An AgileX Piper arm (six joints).
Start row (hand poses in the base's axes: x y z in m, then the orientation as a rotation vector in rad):
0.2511 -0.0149 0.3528 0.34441 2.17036 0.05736
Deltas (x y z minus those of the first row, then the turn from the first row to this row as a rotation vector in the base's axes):
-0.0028 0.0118 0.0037 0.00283 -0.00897 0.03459
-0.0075 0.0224 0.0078 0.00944 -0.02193 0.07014
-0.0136 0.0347 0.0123 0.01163 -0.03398 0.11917
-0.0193 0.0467 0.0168 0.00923 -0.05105 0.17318
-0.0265 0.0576 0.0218 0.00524 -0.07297 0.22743
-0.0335 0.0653 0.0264 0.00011 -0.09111 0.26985
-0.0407 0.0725 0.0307 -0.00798 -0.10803 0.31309
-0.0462 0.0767 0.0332 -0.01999 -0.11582 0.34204
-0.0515 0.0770 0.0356 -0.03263 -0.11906 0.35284
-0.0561 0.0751 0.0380 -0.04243 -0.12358 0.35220
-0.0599 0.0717 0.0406 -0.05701 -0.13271 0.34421
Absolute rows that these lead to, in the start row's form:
0.2483 -0.0031 0.3565 0.30770 2.16768 0.08124
0.2436 0.0075 0.3606 0.27178 2.16077 0.11026
0.2375 0.0198 0.3651 0.21888 2.15584 0.14172
0.2318 0.0318 0.3696 0.15777 2.14522 0.17149
0.2246 0.0427 0.3746 0.09548 2.12845 0.20005
0.2176 0.0504 0.3792 0.04587 2.11335 0.22014
0.2104 0.0576 0.3835 -0.00595 2.09860 0.23717
0.2049 0.0618 0.3860 -0.04401 2.09151 0.24102
0.1996 0.0621 0.3884 -0.06265 2.08804 0.23378
0.1950 0.0602 0.3908 -0.06742 2.08302 0.22354
0.1912 0.0568 0.3934 -0.06700 2.07287 0.20485

